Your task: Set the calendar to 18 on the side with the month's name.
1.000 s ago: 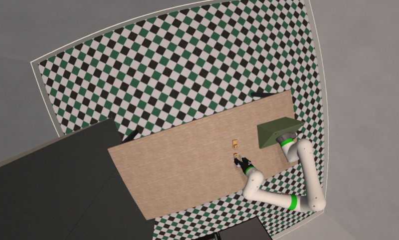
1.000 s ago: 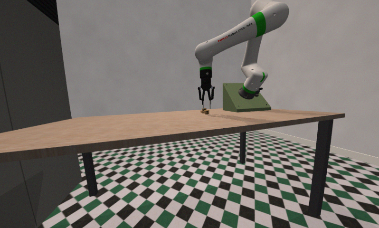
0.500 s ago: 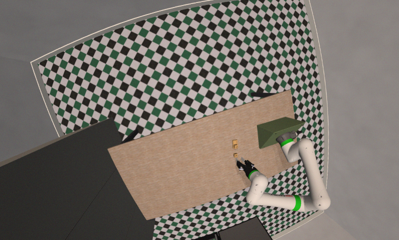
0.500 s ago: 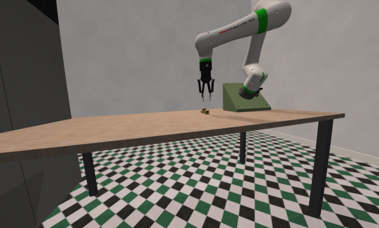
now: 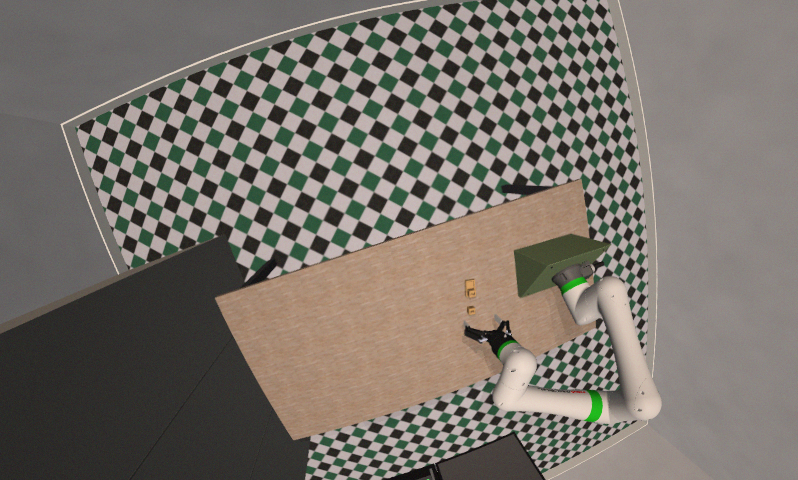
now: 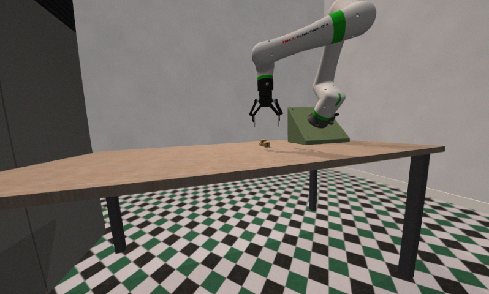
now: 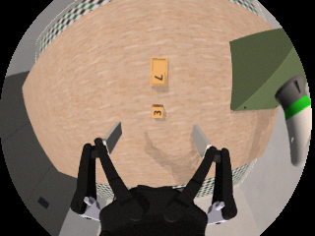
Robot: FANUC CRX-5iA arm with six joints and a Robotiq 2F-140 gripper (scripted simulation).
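Now: the tray 12 cm below my hand, 11 cm to the right of it and 2 cm behind it.
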